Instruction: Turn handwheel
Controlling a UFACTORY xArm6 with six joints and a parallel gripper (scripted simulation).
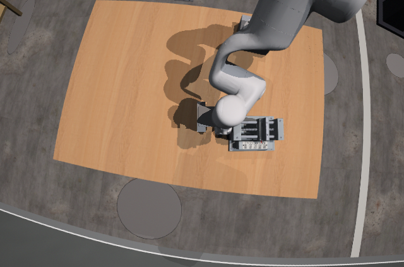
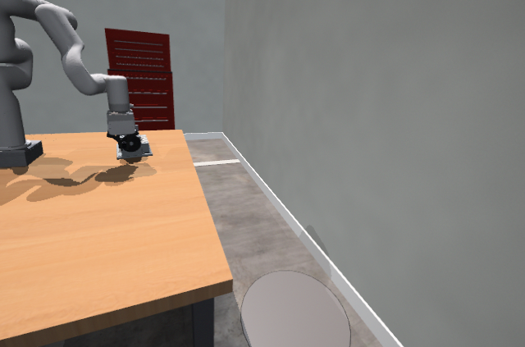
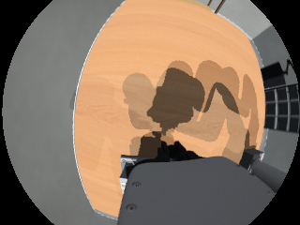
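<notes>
Right now the black handwheel is 20 mm to the left of my hand. The rest, counted from my hand: stop 180 mm to the left, 20 mm behind, 10 mm above.
</notes>
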